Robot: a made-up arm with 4 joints.
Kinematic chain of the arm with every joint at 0, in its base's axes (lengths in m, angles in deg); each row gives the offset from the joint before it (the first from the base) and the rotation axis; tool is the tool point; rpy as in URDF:
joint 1: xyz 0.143 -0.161 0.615 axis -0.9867 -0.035 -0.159
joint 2: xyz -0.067 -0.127 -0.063 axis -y
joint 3: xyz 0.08 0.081 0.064 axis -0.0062 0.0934 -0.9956
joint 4: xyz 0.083 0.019 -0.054 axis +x
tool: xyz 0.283 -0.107 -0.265 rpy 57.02 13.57 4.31
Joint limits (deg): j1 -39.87..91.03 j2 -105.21..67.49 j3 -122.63..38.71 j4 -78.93..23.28
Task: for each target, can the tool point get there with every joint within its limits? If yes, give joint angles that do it. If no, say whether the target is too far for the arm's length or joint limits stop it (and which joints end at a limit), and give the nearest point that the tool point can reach.
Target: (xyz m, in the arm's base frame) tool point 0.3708 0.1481 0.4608
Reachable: yes | joints 28.43 46.48 -96.33 -20.98
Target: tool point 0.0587 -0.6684 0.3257
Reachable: yes | joints 39.59 -51.94 25.18 13.75
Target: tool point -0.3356 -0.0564 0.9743
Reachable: no: joint limits stop it (at a limit: joint 1, joint 3, joint 4) | nearest point -0.1726 -0.0153 0.8613 | short by 0.203 m
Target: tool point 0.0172 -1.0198 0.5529
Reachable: no: too far | nearest point 0.0345 -0.7551 0.5686 | short by 0.266 m
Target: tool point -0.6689 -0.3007 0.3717
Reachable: no: too far | nearest point -0.3204 -0.4196 0.2947 | short by 0.376 m
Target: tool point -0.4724 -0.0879 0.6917
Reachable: no: joint limits stop it (at a limit: joint 1, joint 3, joint 4) | nearest point -0.2200 0.0579 0.7656 | short by 0.301 m
